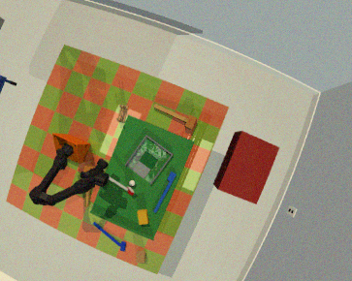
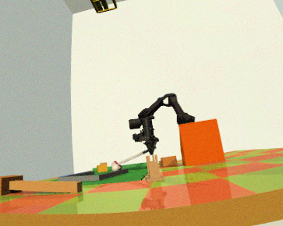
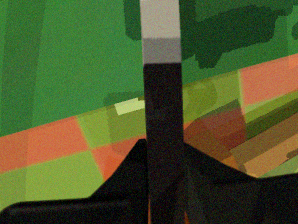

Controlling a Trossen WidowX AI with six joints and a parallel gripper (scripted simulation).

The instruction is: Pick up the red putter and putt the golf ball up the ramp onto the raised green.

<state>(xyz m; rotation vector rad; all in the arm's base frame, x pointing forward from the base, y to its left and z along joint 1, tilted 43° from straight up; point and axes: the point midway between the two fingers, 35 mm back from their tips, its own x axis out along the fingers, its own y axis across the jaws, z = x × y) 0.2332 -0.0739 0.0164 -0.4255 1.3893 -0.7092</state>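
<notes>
My gripper tip is now 120 mm short of the red putter, 20 mm to the left of it and 10 mm above it. Round my gripper tip: green course (250 mm ahead, 70 mm below, 50 mm to the left); wooden stand (400 mm to the left, 40 mm below, 40 mm behind); white golf ball (210 mm ahead, 50 mm below, 20 mm to the left).
</notes>
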